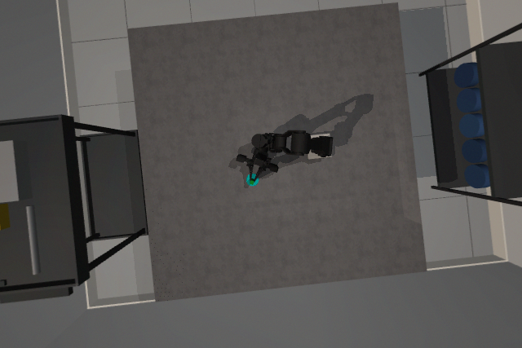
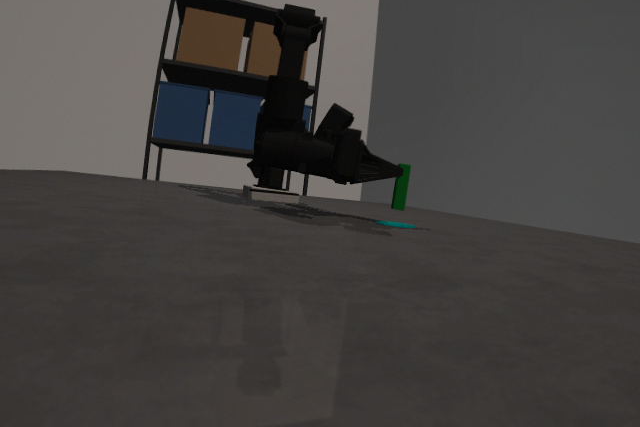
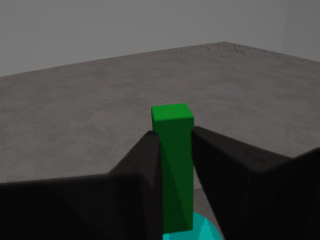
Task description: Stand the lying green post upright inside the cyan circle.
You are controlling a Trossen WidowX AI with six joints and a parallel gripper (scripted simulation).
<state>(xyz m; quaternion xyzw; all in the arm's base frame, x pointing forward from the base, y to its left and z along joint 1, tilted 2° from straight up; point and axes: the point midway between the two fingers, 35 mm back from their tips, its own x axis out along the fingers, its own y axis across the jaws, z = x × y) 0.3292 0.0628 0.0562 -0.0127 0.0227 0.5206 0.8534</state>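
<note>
My gripper tip is 2 cm above the green post. Round my gripper tip: cyan circle 8 cm below.
</note>
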